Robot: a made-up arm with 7 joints.
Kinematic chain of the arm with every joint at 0, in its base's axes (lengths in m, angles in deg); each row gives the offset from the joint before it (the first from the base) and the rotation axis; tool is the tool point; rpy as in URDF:
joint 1: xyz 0 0 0.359 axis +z
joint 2: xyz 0 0 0 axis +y
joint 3: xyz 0 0 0.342 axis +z
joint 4: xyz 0.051 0 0 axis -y
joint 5: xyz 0.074 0 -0.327 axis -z
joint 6: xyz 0 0 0 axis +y
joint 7: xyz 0.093 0 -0.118 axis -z
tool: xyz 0 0 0 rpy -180 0 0
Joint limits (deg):
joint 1: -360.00..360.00
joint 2: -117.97..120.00
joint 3: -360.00..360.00
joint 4: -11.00..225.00
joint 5: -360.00..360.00
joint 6: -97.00..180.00
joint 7: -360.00..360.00
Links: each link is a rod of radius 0.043 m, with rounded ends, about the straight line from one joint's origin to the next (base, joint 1, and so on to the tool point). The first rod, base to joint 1, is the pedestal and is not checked.
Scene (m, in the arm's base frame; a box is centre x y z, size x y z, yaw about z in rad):
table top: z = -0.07
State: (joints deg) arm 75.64 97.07 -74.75 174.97 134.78 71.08 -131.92
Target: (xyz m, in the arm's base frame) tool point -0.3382 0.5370 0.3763
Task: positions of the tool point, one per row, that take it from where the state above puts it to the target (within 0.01 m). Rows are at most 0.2 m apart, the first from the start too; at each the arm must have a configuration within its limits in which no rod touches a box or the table.
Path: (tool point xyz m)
1: -0.0037 0.7750 0.2594
2: -0.1404 0.7276 0.3036
3: -0.2547 0.6453 0.3438
4: -0.3382 0.5370 0.3763

